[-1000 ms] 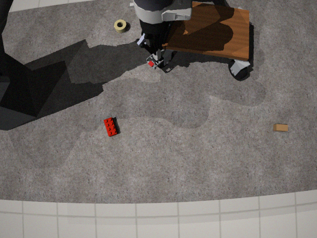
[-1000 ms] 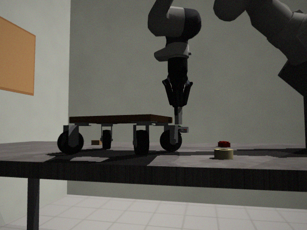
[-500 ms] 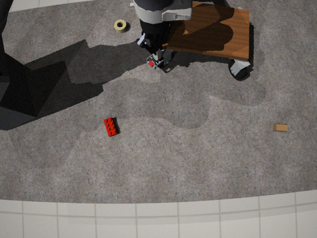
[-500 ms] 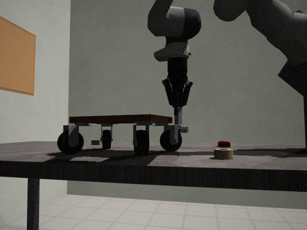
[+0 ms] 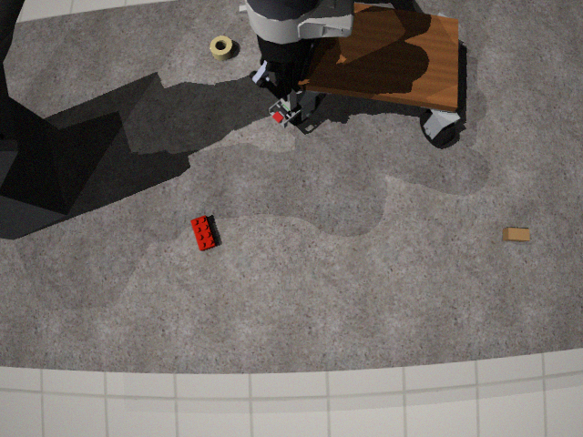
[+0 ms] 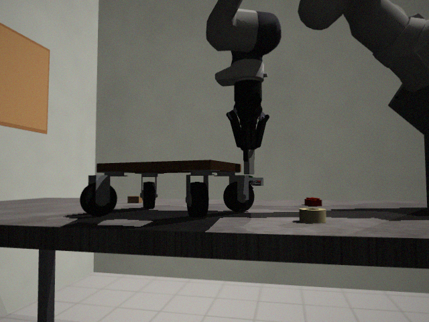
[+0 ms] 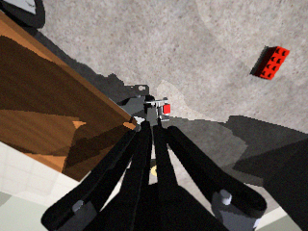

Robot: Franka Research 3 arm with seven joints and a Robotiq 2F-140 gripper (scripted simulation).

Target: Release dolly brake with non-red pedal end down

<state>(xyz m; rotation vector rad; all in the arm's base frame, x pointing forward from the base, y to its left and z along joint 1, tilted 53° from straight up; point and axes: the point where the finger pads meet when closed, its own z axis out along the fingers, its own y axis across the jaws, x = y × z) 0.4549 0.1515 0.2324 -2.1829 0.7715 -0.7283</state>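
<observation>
Now: the brake pedal 50 mm below my hand, 10 mm to the right of it and 10 mm behind it. Also, from my hand: red toy brick 280 mm to the right, 120 mm below, 70 mm behind; tape roll 210 mm behind, 120 mm below, 110 mm to the left; tan block 530 mm ahead, 120 mm below, 30 mm to the right.
</observation>
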